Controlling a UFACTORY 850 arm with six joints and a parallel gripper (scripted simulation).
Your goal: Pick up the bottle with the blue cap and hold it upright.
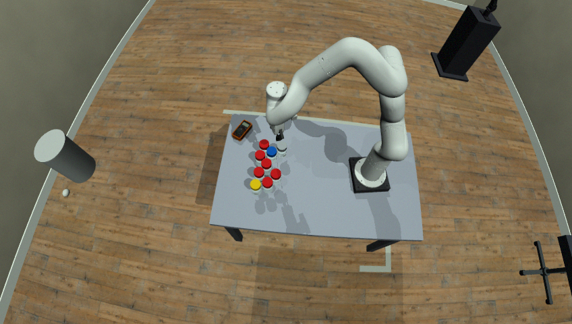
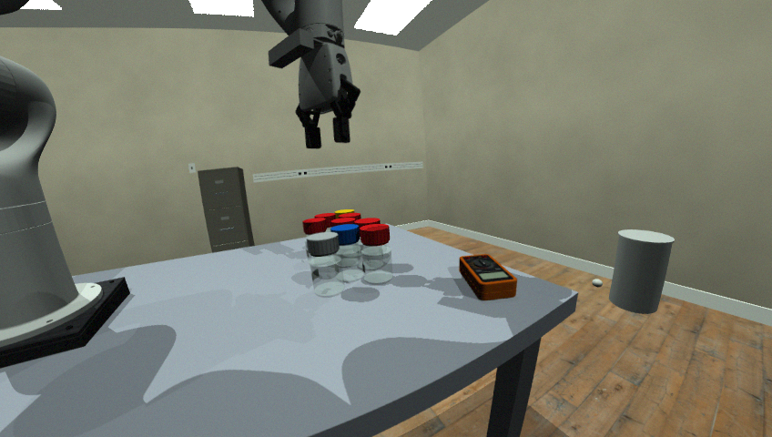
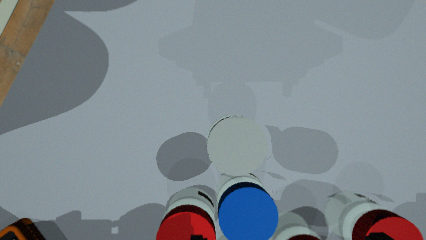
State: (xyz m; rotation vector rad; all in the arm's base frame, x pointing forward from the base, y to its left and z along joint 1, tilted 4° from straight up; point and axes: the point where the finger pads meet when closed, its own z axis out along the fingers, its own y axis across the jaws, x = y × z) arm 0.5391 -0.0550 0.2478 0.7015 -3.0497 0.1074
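The blue-capped bottle lies 2 cm ahead of my hand, 1 cm to the left of it and 23 cm below it. Round my hand: grey-capped bottle (3 cm behind, 2 cm to the right, 23 cm below); then yellow-capped bottle (9 cm ahead, 21 cm to the left, 23 cm below); then orange multimeter (21 cm ahead, 16 cm to the right, 26 cm below).
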